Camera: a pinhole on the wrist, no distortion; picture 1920 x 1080 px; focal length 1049.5 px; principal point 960.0 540.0 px. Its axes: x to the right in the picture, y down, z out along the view. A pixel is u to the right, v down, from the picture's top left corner.
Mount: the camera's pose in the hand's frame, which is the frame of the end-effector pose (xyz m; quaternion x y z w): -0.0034 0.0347 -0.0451 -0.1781 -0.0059 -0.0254 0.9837
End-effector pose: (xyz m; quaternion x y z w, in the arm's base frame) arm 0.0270 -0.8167 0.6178 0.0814 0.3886 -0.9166 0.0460
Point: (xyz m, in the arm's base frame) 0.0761 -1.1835 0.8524
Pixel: 790 289
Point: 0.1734 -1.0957 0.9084
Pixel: 485 52
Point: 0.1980 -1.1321 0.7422
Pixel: 436 499
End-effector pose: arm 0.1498 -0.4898 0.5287 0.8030 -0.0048 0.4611 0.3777
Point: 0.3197 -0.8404 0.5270
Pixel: 912 562
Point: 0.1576 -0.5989 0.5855
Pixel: 1060 845
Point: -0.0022 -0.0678 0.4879
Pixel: behind the camera
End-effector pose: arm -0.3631 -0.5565 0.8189 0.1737 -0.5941 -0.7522 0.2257
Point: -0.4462 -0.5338 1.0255
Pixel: 1266 1014
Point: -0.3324 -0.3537 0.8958
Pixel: 290 141
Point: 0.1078 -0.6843 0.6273
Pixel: behind the camera
